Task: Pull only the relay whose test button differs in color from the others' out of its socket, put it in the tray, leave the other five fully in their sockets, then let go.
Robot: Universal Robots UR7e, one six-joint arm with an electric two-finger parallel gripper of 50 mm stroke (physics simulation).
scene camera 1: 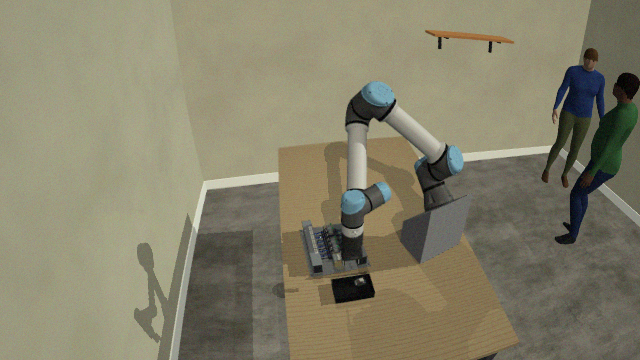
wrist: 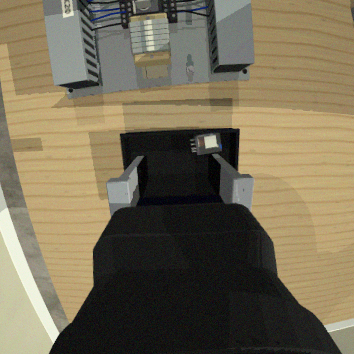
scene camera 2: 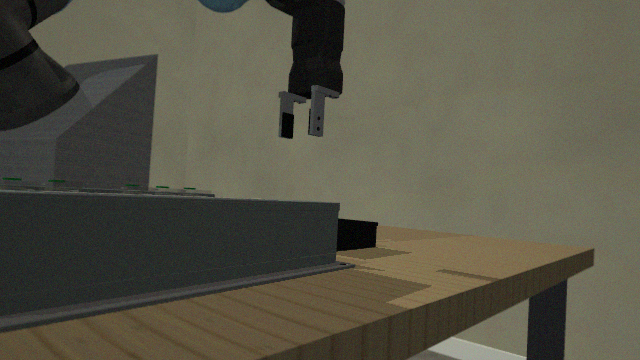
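Seen in the pictures: gripper, fingertip midpoint: (scene camera 1: 350, 262) (wrist: 177, 167) (scene camera 2: 300, 136); arm's base at its link origin: (scene camera 1: 439, 206) (scene camera 2: 38, 104).
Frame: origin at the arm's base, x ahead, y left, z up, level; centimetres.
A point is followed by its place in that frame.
Observation:
A relay (scene camera 1: 360, 282) @(x 43.1, y 16.5, z -17.8 cm) (wrist: 207, 143) @(x 42.8, y 15.4, z -17.6 cm) with a blue test button lies on its side in the black tray (scene camera 1: 353, 298) @(x 48.3, y 24.0, z -18.0 cm) (scene camera 2: 357, 235) @(x 55.1, y 18.7, z -18.1 cm) (wrist: 123, 150) @(x 54.5, y 14.6, z -16.4 cm), near a corner of it, its pins pointing sideways in the wrist view. My gripper (scene camera 2: 301, 136) @(x 47.3, y 15.0, z -5.1 cm) (wrist: 177, 167) @(x 47.3, y 15.0, z -5.1 cm) is open and empty, well above the table; in the wrist view its fingers stand over the tray. Green buttons (scene camera 2: 132, 185) @(x 47.9, y -9.6, z -13.1 cm) (scene camera 2: 162, 187) @(x 48.0, y -6.6, z -13.1 cm) (scene camera 2: 189, 188) @(x 48.1, y -3.5, z -13.1 cm) of several other relays show above the grey duct in scene camera 2. How fully those relays sit in their sockets cannot be seen.
The grey panel (scene camera 1: 341, 271) @(x 48.7, y 6.2, z -19.8 cm) (wrist: 115, 75) @(x 54.5, y 4.1, z -19.7 cm) with wire ducts (scene camera 1: 311, 246) @(x 58.8, y -6.9, z -13.6 cm) (scene camera 2: 170, 245) @(x 60.0, y -13.8, z -16.8 cm) (wrist: 232, 37) and a terminal block (wrist: 150, 37) @(x 48.5, y 1.4, z -15.3 cm) stands beside the tray. A grey slanted box (scene camera 1: 440, 230) @(x 5.6, y 12.4, z -2.8 cm) (scene camera 2: 105, 110) @(x 15.6, y 4.0, z -1.4 cm) stands near the arm's base. Two people stand beyond the table.

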